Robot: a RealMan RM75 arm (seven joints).
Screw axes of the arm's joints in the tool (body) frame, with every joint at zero. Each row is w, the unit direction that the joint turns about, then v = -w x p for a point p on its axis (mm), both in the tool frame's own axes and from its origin. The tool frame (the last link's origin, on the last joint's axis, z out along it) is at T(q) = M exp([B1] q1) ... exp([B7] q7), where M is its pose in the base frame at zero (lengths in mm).
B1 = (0, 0, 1, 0.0, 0.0, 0.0)
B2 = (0, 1, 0, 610.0, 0.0, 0.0)
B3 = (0, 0, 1, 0.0, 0.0, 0.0)
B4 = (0, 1, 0, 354.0, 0.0, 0.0)
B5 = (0, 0, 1, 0.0, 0.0, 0.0)
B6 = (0, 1, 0, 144.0, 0.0, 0.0)
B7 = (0, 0, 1, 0.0, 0.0, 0.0)
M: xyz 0.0 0.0 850.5 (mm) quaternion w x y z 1 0 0 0
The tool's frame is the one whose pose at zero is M.
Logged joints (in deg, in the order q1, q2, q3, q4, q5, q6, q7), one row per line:
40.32, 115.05, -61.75, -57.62, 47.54, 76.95, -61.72
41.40, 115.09, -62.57, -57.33, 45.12, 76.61, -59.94
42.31, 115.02, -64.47, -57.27, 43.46, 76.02, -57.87
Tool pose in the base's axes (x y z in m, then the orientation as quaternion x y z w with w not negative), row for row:
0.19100, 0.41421, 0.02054, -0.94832, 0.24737, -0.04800, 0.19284
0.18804, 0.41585, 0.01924, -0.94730, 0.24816, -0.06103, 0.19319
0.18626, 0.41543, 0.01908, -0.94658, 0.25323, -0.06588, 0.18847
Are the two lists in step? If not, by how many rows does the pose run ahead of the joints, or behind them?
The pose runs 2 rows ahead of the joints: the pose in row i belongs to the joints in row i + 2.
